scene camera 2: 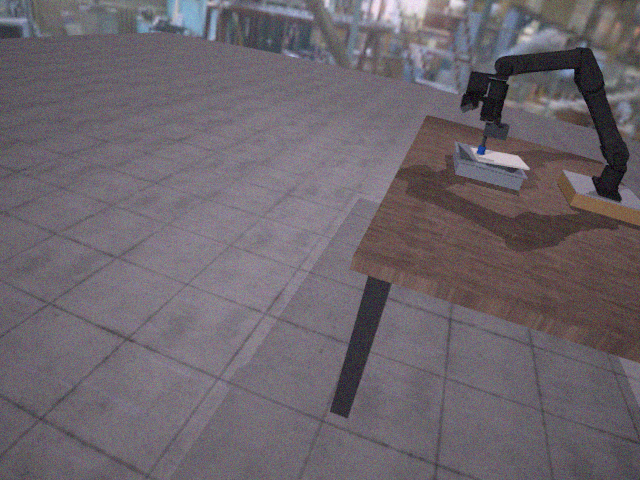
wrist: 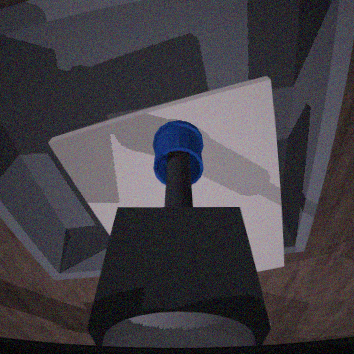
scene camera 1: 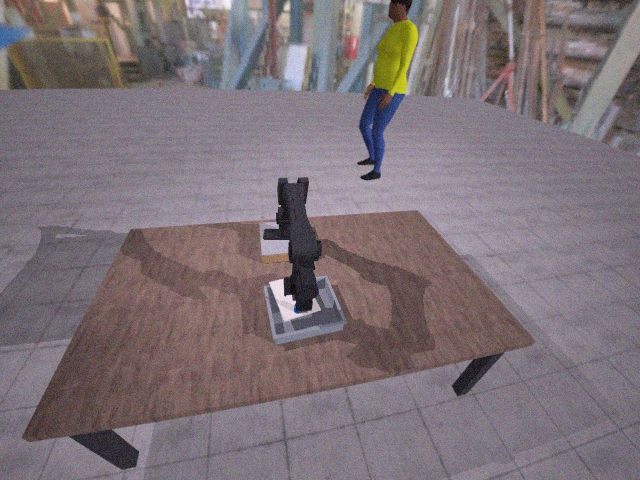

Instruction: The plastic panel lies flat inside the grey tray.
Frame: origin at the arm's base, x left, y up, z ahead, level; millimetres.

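Seen in the pictures: hand at its tool point: (scene camera 2: 479, 156) (wrist: 178, 135) (scene camera 1: 297, 311); arm's base at its link origin: (scene camera 2: 605, 189) (scene camera 1: 285, 235).
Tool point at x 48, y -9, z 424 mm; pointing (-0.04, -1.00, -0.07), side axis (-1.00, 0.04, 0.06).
Pixels of each thing's top centre, then the offset from my tool point to it. Level surfaces: height alone.
- white plastic panel at its top centre: (wrist: 191, 223) (scene camera 1: 294, 294) (scene camera 2: 499, 156) dx -13, dy +17, dz -62 mm
- grey tray at its top centre: (wrist: 147, 178) (scene camera 1: 303, 303) (scene camera 2: 488, 158) dx +19, dy +7, dz -29 mm
- wooden table at its surface level: dy -43 mm
The white plastic panel (scene camera 1: 282, 305) (scene camera 2: 504, 159) (wrist: 239, 140) hangs from my blue suction cup (scene camera 1: 298, 309) (scene camera 2: 481, 150) (wrist: 178, 151), which presses on its upper face. The panel is over the grey tray (scene camera 1: 309, 330) (scene camera 2: 485, 173) (wrist: 31, 197) at about rim height, turned askew to the tray's walls. In the wrist view one corner reaches past the tray's wall over the wooden table. In scene camera 2 its far edge sticks out beyond the tray's end. The arm hides part of the panel in scene camera 1.
The wooden table (scene camera 1: 175, 333) (scene camera 2: 461, 248) bears the tray near its middle. A low stand with a pale top and a yellow-brown base (scene camera 1: 272, 250) lies behind the tray by the arm's base. A person in a yellow top (scene camera 1: 390, 71) stands on the floor beyond the table.
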